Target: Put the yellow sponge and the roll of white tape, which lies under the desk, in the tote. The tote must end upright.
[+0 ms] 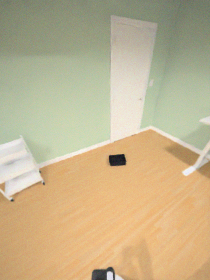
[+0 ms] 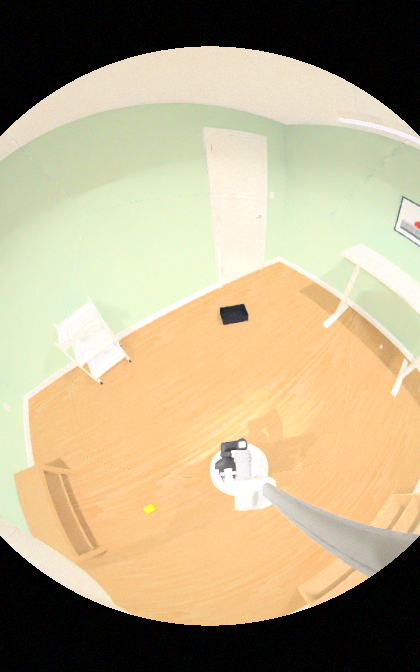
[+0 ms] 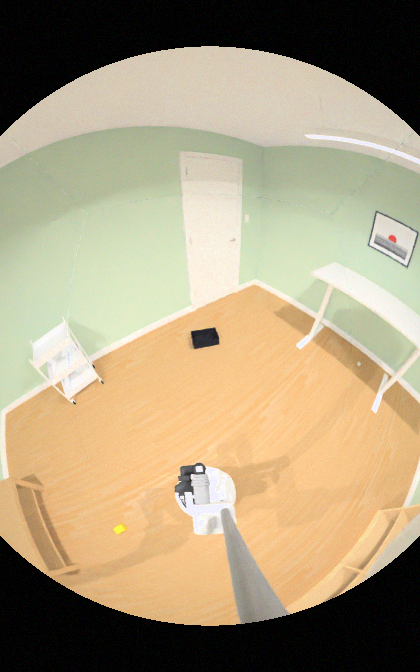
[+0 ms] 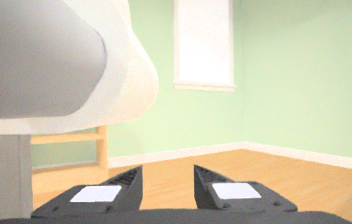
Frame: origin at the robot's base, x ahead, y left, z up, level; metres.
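Where they show: gripper, fingertip midpoint: (image 4: 168, 180).
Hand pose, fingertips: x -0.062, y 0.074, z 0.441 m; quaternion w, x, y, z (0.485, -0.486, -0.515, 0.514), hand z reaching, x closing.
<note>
After its pixels a point has its place.
The black tote (image 1: 117, 160) @[y -0.119, x 1.640, z -0.024 m] (image 2: 234, 315) (image 3: 205, 338) stands upright on the floor in front of the door. The yellow sponge (image 2: 150, 509) (image 3: 119, 529) lies on the floor to the left of the robot's base, near a wooden shelf unit. The roll of white tape (image 2: 381, 346) (image 3: 359, 364) shows as a small pale spot on the floor under the white desk (image 2: 380, 272) (image 3: 370, 295). My gripper (image 4: 168, 180) @[y 0.074, x -0.062, z 0.441 m] is open and empty, folded in over the base, far from the sponge, the tape and the tote.
A white three-tier cart (image 1: 20, 172) @[y 1.191, x 0.958, z 0.401 m] (image 2: 90, 345) (image 3: 66, 367) stands by the wall left of the tote. The desk's white feet (image 1: 189, 171) (image 2: 335, 316) (image 3: 308, 338) reach out over the floor. Wooden shelf units (image 2: 42, 505) (image 3: 37, 530) stand at the left and at the lower right.
</note>
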